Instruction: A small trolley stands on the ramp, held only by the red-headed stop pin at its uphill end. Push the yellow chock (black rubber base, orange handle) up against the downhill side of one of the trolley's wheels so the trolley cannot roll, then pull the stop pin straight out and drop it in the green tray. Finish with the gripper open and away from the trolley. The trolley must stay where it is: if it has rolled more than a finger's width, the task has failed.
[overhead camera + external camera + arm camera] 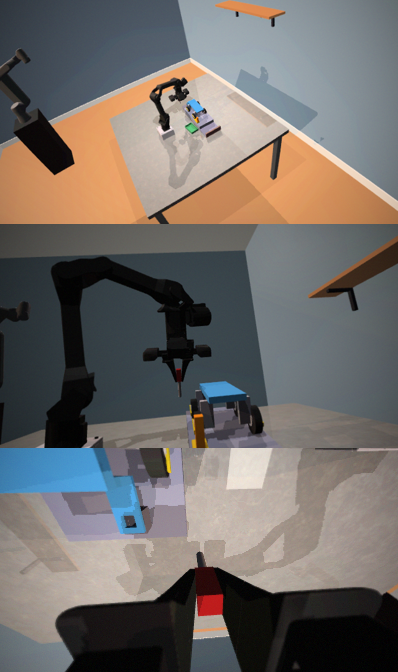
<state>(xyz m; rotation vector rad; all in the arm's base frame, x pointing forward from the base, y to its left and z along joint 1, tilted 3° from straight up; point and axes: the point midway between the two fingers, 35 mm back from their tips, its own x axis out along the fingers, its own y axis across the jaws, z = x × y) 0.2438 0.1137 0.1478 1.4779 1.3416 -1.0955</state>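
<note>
Right now my gripper tip is 1 cm short of the yellow chock, 24 cm to the left of it and 9 cm above it. From my gripper tip the other things lie so: red-headed stop pin (right at my gripper tip); grey ramp (8 cm ahead, 15 cm to the right, 13 cm below); blue-topped trolley (8 cm ahead, 15 cm to the right, 6 cm below).
</note>
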